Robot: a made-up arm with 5 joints.
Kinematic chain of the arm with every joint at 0, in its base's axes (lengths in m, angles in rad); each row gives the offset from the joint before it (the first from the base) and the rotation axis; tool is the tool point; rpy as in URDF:
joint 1: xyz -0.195 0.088 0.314 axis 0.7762 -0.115 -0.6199
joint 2: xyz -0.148 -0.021 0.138 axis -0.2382 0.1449 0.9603
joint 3: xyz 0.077 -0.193 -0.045 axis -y
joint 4: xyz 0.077 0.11 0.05 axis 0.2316 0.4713 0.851
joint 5: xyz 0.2 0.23 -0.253 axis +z
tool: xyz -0.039 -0.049 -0.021 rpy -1.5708 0 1.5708
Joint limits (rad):
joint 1: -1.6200..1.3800
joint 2: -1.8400..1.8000
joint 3: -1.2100..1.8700
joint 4: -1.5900..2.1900
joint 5: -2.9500..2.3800
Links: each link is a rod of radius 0.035 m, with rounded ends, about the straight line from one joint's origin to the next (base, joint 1, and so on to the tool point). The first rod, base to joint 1, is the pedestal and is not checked.
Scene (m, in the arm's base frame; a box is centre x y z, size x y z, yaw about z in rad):
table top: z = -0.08
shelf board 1: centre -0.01 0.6 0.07 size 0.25 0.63 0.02 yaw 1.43
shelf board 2: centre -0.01 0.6 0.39 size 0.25 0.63 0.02 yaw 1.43
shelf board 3: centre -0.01 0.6 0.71 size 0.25 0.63 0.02 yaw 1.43
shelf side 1: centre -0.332 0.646 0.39 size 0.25 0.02 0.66 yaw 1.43
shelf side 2: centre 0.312 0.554 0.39 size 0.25 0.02 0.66 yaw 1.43
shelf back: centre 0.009 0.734 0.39 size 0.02 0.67 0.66 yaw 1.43
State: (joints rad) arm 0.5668 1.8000 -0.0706 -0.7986 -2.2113
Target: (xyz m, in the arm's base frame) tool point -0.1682 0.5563 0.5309
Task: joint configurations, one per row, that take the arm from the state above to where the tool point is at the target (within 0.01 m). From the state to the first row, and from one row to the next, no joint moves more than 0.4 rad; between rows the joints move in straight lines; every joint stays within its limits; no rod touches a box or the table.
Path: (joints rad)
1: 0.3154 1.4597 0.0091 -0.8671 -2.2623
2: 0.0640 1.1194 0.0888 -0.9356 -2.3132
3: -0.1874 0.7791 0.1686 -1.0041 -2.3642
4: -0.4389 0.4388 0.2483 -1.0726 -2.4151
5: -0.6903 0.0985 0.3280 -1.1411 -2.4661
6: -0.9417 -0.2418 0.4077 -1.2096 -2.5171
7: -0.5576 0.1390 0.4233 -1.1104 -2.4272
8: -0.1735 0.5198 0.4388 -1.0111 -2.3374
9: 0.2106 0.9006 0.4543 -0.9119 -2.2475
10: 0.5947 1.2814 0.4698 -0.8126 -2.1576
11: 0.9788 1.6621 0.4853 -0.7134 -2.0678
12: 0.8402 1.6982 0.4722 -0.5608 -2.0402

